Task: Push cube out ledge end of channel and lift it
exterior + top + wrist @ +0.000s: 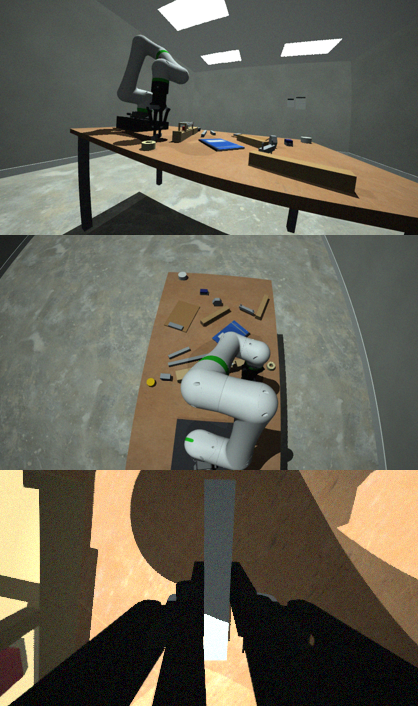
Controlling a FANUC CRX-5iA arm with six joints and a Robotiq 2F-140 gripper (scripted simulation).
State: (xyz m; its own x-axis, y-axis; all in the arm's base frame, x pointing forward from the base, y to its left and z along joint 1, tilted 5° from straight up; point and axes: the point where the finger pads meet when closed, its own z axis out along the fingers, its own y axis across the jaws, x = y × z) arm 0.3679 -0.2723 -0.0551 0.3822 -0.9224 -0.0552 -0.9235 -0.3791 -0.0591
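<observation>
Now: hand 110 mm short of the wooden channel, 150 mm to the right of it and 20 mm below it. From my hand the other things lie so: short grey bar: 30 mm below; red cube: 120 mm ahead, 100 mm to the left, 20 mm above; tape roll: 100 mm ahead, 180 mm to the right, 20 mm below.
</observation>
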